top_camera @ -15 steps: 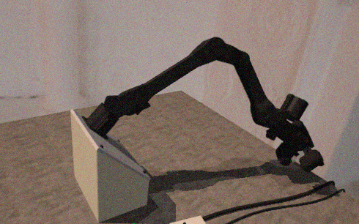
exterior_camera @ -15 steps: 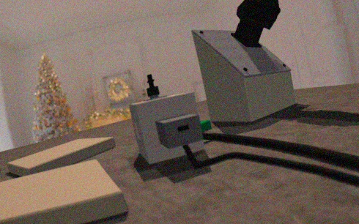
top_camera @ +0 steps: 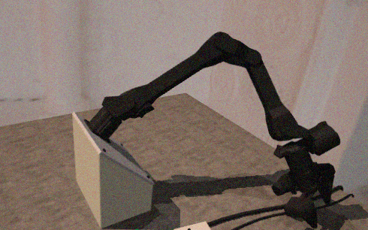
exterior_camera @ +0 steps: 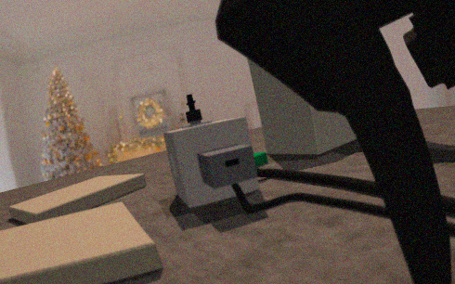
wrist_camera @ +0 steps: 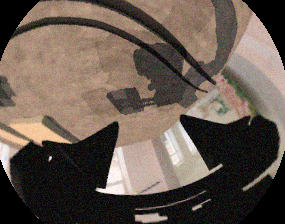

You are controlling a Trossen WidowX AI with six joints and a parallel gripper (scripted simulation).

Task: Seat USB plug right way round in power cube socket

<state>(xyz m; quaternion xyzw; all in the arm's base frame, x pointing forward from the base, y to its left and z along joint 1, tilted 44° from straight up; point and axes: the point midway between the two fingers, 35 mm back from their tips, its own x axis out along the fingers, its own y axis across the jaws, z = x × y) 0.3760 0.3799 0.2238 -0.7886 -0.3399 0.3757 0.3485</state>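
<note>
My gripper tip is now 36 cm to the left of the black USB plug, 9 cm past it and 4 cm below it. Round my gripper tip: green block: 44 cm to the right, 18 cm behind, 4 cm below.
</note>
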